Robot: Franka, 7 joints.
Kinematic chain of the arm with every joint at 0, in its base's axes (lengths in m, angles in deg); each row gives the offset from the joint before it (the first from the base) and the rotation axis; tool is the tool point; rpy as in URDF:
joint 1: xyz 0 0 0.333 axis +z
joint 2: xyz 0 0 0 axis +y
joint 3: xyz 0 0 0.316 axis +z
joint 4: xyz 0.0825 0 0 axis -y
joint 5: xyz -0.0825 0 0.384 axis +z
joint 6: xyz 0 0 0 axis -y
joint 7: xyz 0.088 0 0 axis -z
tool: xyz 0 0 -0.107 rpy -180 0 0
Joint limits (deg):
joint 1: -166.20..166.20
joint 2: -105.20..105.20
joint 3: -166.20..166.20
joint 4: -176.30..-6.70
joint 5: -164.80..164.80
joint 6: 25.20..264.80
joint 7: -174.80..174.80
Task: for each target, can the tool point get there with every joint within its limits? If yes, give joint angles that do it. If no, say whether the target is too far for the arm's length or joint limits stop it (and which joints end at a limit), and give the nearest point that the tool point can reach.
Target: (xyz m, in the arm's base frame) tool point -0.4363 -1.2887 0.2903
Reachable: no: too far | nearest point -0.2750 -0.8122 0.3061 | short by 0.503 m
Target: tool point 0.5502 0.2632 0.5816
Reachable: yes | joints -74.04 -42.26 80.84 -111.64 -5.51 162.87 -65.20
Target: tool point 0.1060 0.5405 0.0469
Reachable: yes | joints 133.41 89.38 -53.58 -85.42 -15.77 78.50 -101.94
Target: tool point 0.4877 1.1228 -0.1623
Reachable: no: too far | nearest point 0.3168 0.7294 0.0112 | short by 0.463 m
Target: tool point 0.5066 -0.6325 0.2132
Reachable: yes | joints -53.53 81.51 -11.77 -21.37 59.63 98.96 -34.17
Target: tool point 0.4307 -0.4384 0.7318
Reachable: yes | joints -27.08 55.42 -132.39 -26.46 106.13 47.20 137.57
